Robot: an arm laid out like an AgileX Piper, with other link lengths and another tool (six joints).
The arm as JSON. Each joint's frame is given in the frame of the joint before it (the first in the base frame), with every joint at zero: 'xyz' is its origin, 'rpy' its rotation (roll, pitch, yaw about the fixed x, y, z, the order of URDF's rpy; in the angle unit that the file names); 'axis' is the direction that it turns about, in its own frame. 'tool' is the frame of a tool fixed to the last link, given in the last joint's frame.
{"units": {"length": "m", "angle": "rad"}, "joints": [
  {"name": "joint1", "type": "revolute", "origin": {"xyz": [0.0, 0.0, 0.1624], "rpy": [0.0, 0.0, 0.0]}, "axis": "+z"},
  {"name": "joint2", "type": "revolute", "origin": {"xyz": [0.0, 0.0, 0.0], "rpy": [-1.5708, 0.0, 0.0]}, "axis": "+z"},
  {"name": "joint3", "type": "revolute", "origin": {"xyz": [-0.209, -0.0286, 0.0], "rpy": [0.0, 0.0, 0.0]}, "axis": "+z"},
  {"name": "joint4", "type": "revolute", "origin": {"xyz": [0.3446, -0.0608, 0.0], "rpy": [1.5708, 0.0, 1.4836]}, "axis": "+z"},
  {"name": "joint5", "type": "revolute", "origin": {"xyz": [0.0, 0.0, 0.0], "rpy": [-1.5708, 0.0, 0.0]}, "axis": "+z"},
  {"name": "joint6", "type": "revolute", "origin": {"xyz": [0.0, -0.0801, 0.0], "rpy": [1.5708, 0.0, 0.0]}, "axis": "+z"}
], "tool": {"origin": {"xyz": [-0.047, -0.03, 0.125], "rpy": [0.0, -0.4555, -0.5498]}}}
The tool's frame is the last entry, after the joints.
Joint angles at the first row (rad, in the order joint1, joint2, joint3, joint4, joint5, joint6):
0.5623 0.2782 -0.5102 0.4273 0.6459 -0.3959
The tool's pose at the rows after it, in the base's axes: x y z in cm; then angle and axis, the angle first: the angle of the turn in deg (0 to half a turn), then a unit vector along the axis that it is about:
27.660 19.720 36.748 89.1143 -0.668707 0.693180 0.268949
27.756 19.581 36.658 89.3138 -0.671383 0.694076 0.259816
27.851 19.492 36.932 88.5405 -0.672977 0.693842 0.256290
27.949 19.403 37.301 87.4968 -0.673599 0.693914 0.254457
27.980 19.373 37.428 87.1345 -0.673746 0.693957 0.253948
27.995 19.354 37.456 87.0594 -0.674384 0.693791 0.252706
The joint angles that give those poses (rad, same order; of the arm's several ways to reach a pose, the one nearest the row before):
0.5623 0.2782 -0.5102 0.3681 0.6709 -0.3515
0.5623 0.2782 -0.5102 0.3500 0.6729 -0.3452
0.5623 0.2782 -0.5102 0.3461 0.6589 -0.3452
0.5623 0.2782 -0.5102 0.3455 0.6405 -0.3453
0.5623 0.2782 -0.5102 0.3455 0.6341 -0.3452
0.5623 0.2782 -0.5102 0.3437 0.6326 -0.3452

